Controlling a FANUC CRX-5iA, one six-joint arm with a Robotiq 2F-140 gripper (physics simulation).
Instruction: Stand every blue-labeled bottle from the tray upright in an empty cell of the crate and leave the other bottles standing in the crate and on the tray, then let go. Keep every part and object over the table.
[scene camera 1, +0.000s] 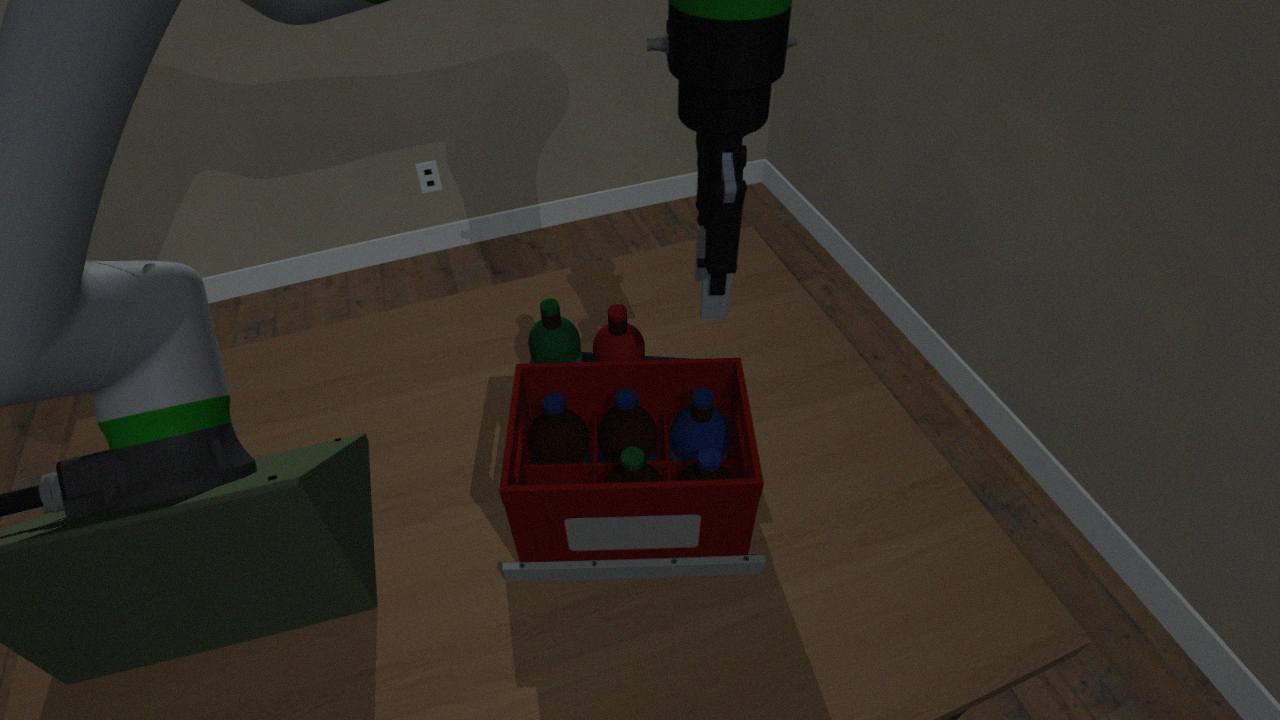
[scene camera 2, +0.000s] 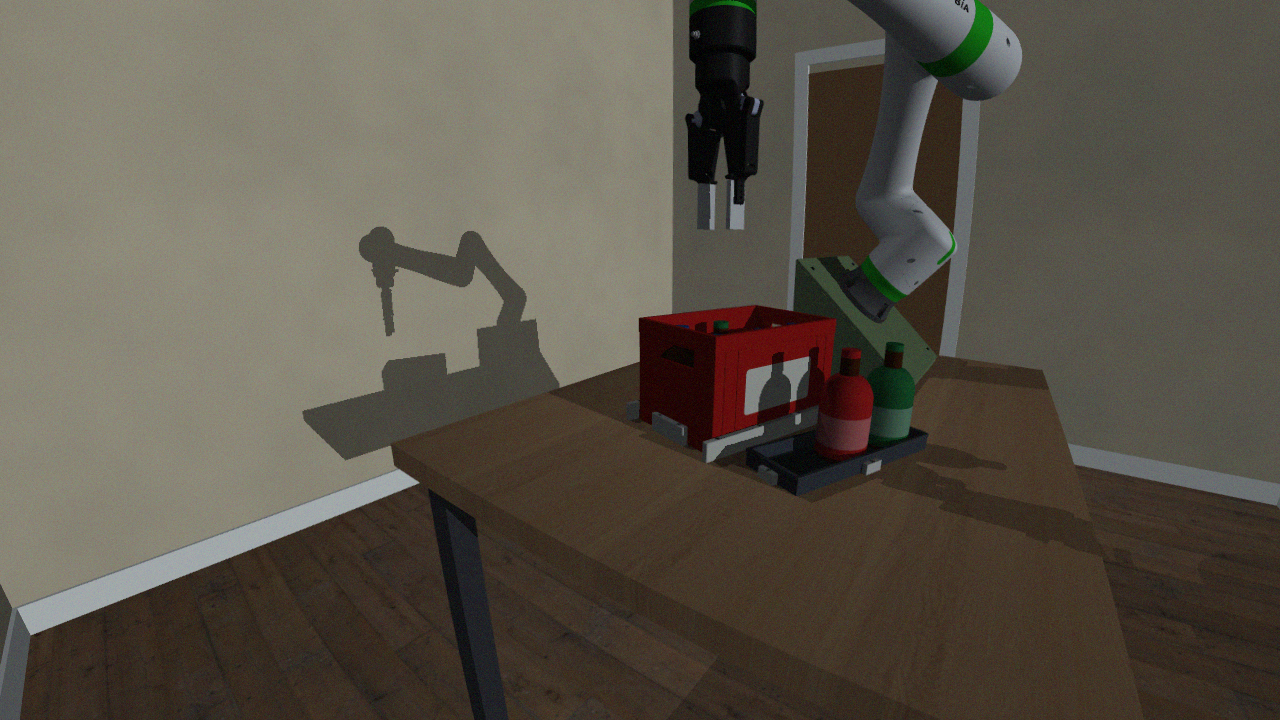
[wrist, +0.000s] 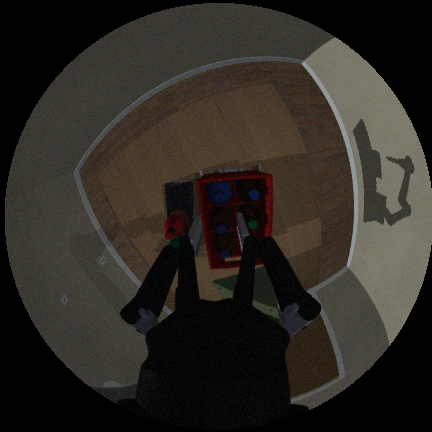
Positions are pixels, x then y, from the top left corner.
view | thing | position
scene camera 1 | my gripper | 710, 297
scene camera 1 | green bottle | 554, 339
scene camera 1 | blue-labeled bottle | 700, 425
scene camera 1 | green-capped bottle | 632, 468
